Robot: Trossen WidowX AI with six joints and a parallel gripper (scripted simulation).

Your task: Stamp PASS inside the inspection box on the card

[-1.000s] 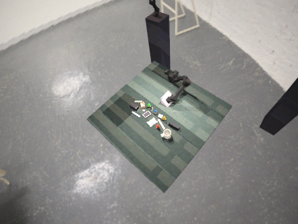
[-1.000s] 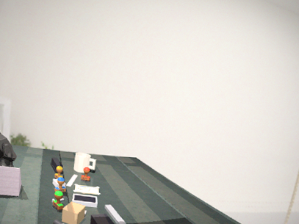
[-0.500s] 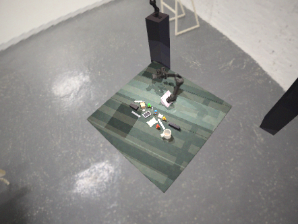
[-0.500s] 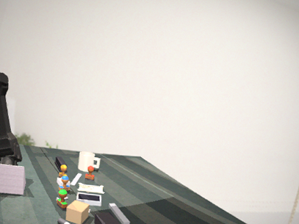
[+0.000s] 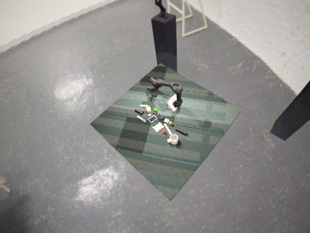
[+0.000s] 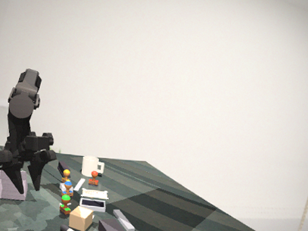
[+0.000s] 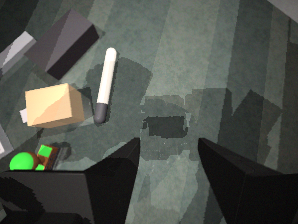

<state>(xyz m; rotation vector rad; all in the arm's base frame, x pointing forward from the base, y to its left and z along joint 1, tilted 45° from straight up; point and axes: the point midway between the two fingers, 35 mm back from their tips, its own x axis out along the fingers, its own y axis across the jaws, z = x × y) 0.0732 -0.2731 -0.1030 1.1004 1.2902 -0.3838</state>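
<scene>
My gripper tip is 110 mm short of the pass stamp, 130 mm to the right of it and 110 mm above it. The rest, counted from my gripper tip: dark block 230 mm ahead, 20 mm to the right, 110 mm below; then marker 120 mm ahead, 120 mm below; then tan box 150 mm ahead, 60 mm to the left, 110 mm below.
</scene>
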